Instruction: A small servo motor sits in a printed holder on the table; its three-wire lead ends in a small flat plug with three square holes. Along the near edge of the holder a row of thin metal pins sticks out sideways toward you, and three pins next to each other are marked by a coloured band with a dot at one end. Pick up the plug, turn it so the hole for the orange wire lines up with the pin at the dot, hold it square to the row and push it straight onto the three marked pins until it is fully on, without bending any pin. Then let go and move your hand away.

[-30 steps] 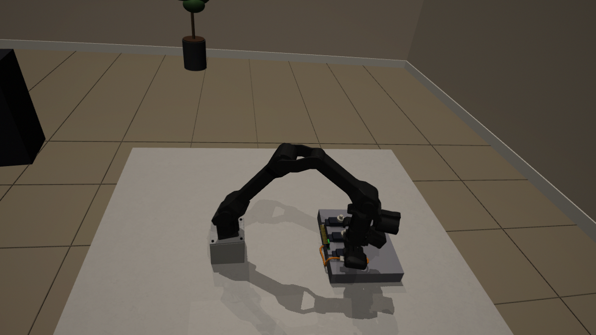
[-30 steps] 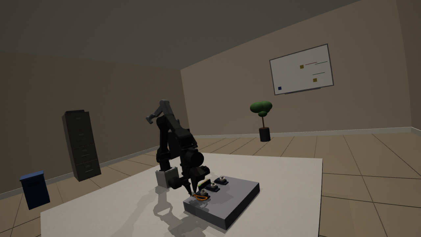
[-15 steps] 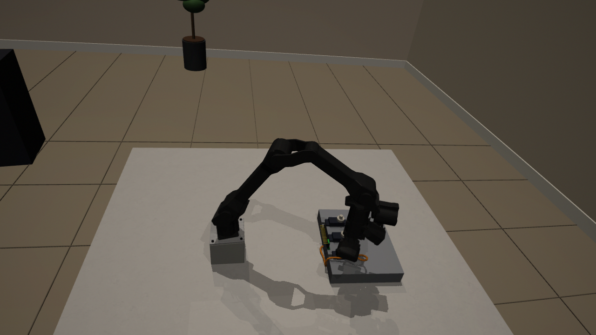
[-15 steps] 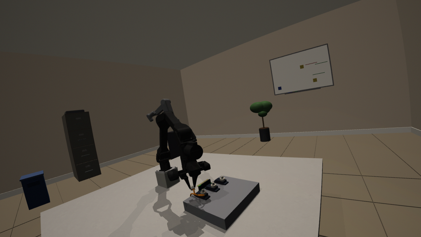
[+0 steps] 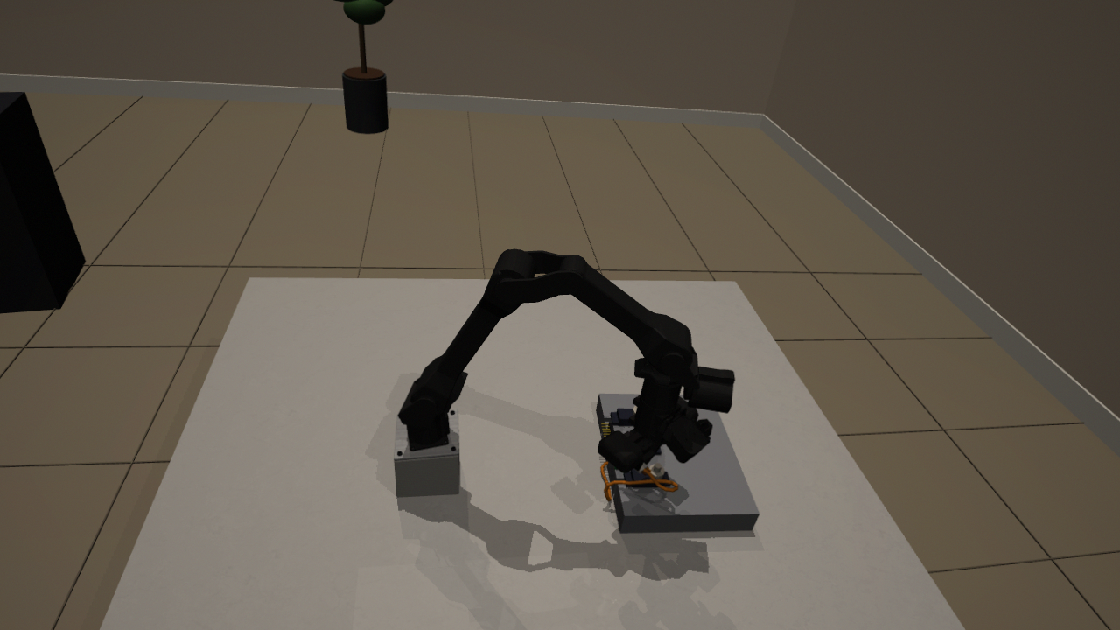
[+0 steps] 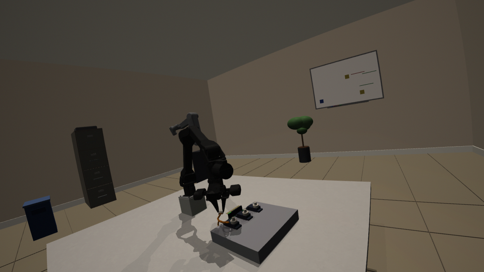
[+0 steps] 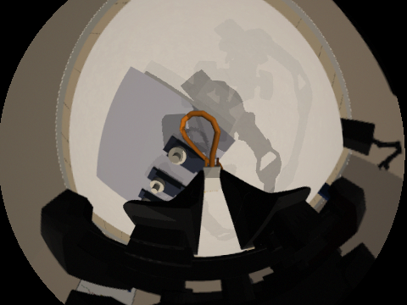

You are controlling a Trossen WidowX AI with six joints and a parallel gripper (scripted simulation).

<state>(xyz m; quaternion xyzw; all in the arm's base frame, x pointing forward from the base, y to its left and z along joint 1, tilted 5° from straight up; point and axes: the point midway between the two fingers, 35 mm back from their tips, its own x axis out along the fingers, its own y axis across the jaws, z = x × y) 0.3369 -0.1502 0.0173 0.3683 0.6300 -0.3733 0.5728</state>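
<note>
Now: gripper tip 7 cm to the right of the green mark, 4 cm above it and 1 cm past it. From my gripper tip the other things lie so: grey holder: 15 cm ahead, 9 cm below, 7 cm to the left; then pin row: 10 cm to the left, 5 cm below.
</note>
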